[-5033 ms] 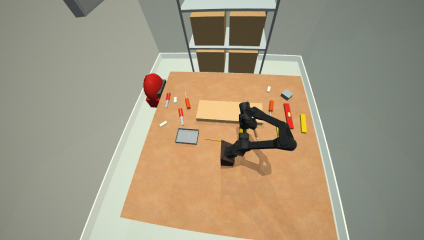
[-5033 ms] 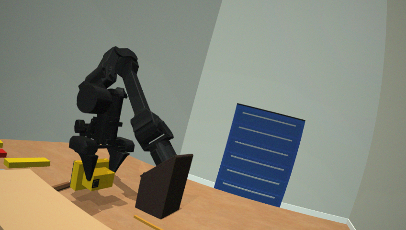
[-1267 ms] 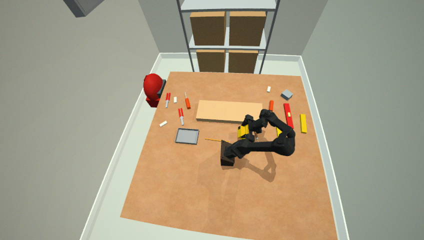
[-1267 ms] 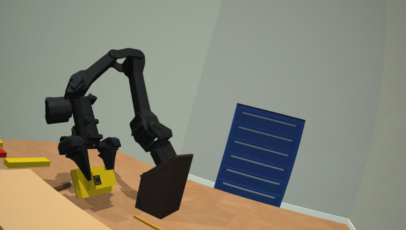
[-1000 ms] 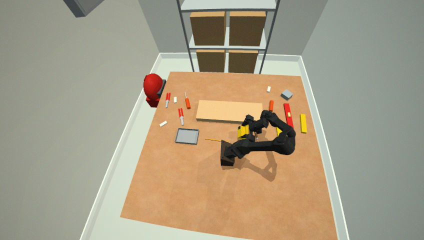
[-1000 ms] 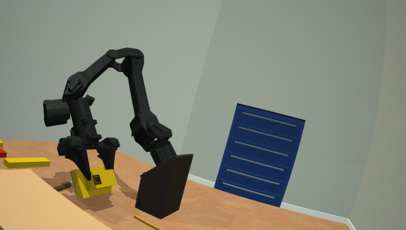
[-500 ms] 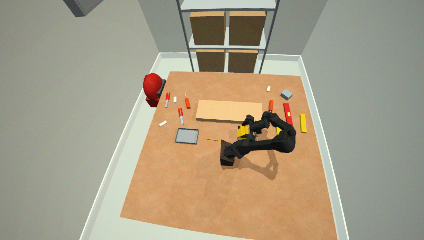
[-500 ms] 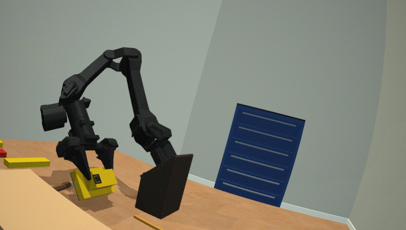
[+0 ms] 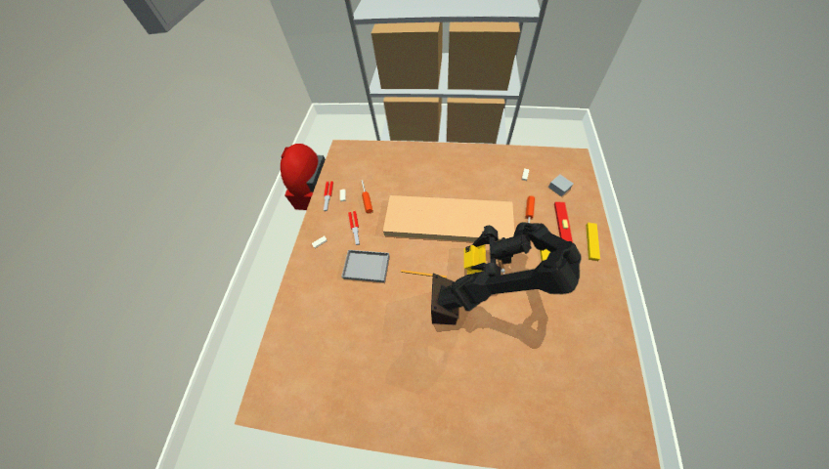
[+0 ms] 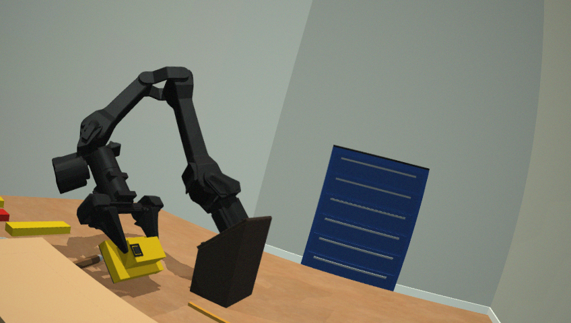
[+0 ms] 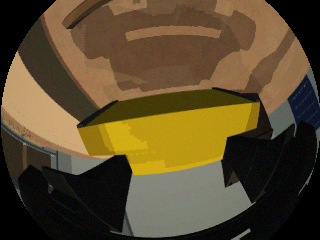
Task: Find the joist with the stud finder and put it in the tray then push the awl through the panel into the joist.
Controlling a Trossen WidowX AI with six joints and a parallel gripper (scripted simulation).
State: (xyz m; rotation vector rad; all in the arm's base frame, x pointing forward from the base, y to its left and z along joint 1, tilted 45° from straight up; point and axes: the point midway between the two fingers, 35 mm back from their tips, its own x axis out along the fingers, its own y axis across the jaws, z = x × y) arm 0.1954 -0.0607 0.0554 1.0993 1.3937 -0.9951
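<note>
Now: gripper tip 120 mm to the left of the awl, 70 mm above it and 20 mm short of it. The rest, counted from my gripper tip: red level (350 mm to the right, 260 mm ahead, 70 mm below); yellow stud finder (10 mm ahead); grey tray (390 mm to the left, 90 mm behind, 70 mm below).
</note>
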